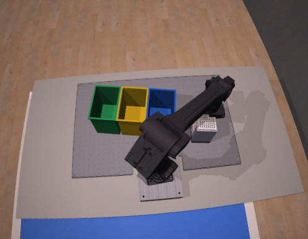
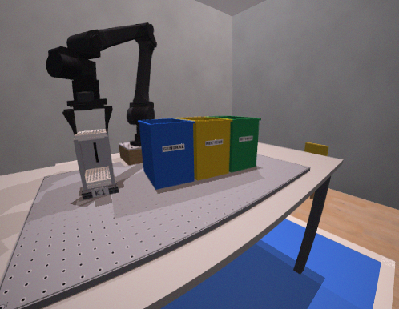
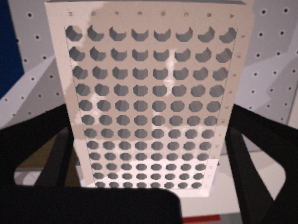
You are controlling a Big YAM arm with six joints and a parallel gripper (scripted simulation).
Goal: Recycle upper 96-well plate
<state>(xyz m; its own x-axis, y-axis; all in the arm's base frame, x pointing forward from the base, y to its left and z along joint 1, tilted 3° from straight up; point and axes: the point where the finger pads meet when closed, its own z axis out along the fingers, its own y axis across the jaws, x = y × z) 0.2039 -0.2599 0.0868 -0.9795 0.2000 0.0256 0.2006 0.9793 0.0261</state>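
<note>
Right now the yellow recycle bin is 32 cm to the left of my hand, 11 cm ahead of it and 7 cm below it. The rest, counted from my hand: blue general bin: 20 cm to the left, 8 cm ahead, 7 cm below; 96-well plate: right at my hand; green bin: 45 cm to the left, 14 cm ahead, 7 cm below.
</note>
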